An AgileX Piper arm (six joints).
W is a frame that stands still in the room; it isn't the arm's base.
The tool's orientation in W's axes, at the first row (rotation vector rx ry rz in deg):
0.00 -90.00 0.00
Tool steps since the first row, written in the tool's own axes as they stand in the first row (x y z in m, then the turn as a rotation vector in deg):
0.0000 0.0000 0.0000 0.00 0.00 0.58
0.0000 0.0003 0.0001 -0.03 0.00 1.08
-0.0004 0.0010 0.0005 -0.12 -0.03 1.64
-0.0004 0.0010 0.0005 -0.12 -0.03 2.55
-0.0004 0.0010 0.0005 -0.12 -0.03 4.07
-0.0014 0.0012 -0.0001 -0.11 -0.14 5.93
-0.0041 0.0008 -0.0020 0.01 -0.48 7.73
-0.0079 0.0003 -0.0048 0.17 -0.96 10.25
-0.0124 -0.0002 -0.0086 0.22 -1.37 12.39
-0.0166 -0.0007 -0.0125 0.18 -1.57 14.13
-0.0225 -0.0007 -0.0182 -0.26 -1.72 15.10
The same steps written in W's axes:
0.0000 0.0000 0.0000 -0.58 0.00 0.00
-0.0001 0.0003 0.0000 -1.08 0.00 -0.03
-0.0005 0.0010 -0.0004 -1.64 -0.03 -0.12
-0.0005 0.0010 -0.0004 -2.55 -0.03 -0.12
-0.0005 0.0010 -0.0004 -4.07 -0.03 -0.12
0.0001 0.0012 -0.0014 -5.93 -0.14 -0.11
0.0020 0.0008 -0.0041 -7.73 -0.48 0.01
0.0048 0.0003 -0.0079 -10.25 -0.96 0.17
0.0086 -0.0002 -0.0124 -12.39 -1.37 0.22
0.0125 -0.0007 -0.0166 -14.13 -1.57 0.18
0.0182 -0.0007 -0.0225 -15.10 -1.72 -0.26

